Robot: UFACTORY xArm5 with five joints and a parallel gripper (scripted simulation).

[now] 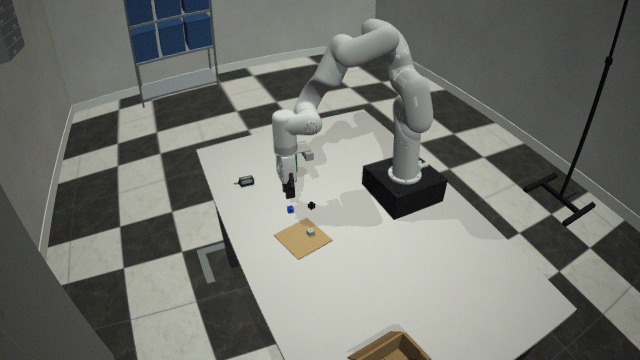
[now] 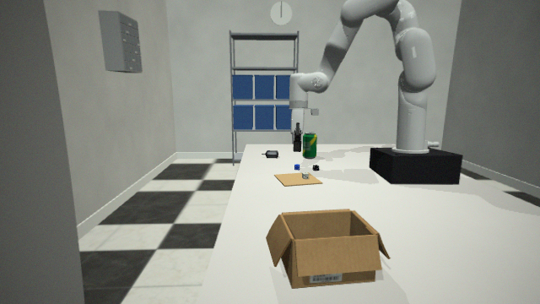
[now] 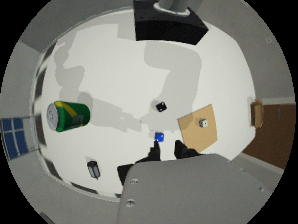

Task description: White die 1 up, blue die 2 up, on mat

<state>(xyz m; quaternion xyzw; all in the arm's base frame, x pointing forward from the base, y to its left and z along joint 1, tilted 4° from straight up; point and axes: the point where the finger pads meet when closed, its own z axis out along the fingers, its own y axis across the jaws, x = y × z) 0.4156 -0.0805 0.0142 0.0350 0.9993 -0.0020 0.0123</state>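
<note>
Right now the blue die is 9 cm below my hand. The rest, counted from my hand: tan mat (14 cm to the left, 10 cm below, 1 cm ahead); then black die (9 cm below, 8 cm behind, 1 cm to the left); then white die (14 cm to the left, 8 cm below, 2 cm behind).
</note>
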